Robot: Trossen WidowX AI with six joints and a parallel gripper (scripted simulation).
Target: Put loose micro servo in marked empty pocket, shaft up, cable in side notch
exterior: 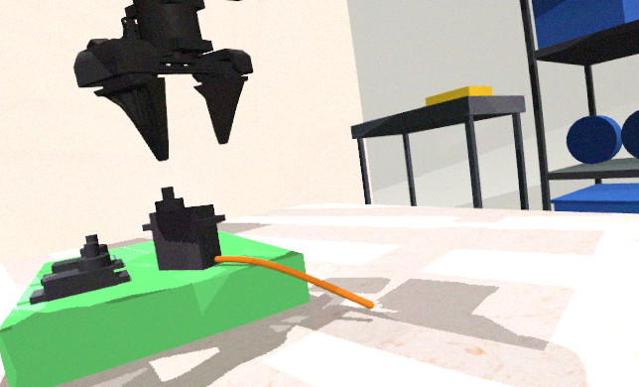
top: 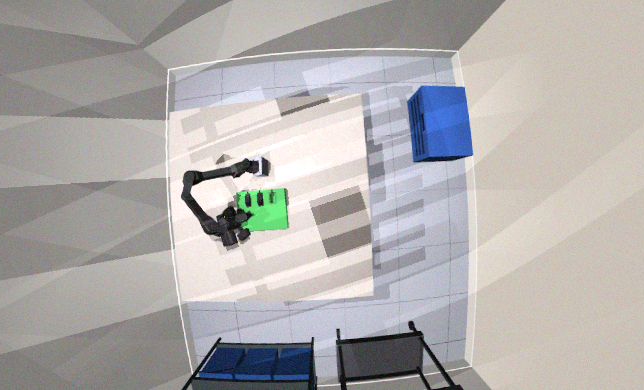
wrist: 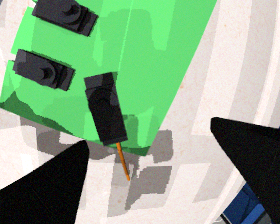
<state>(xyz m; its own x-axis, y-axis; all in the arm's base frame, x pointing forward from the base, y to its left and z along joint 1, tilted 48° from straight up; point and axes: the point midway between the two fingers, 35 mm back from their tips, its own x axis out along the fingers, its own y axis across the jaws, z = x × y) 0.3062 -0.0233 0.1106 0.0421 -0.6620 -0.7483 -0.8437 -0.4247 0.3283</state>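
Right now my gripper tip is 10 mm past the green deck, 70 mm to the right of it and 130 mm above it.
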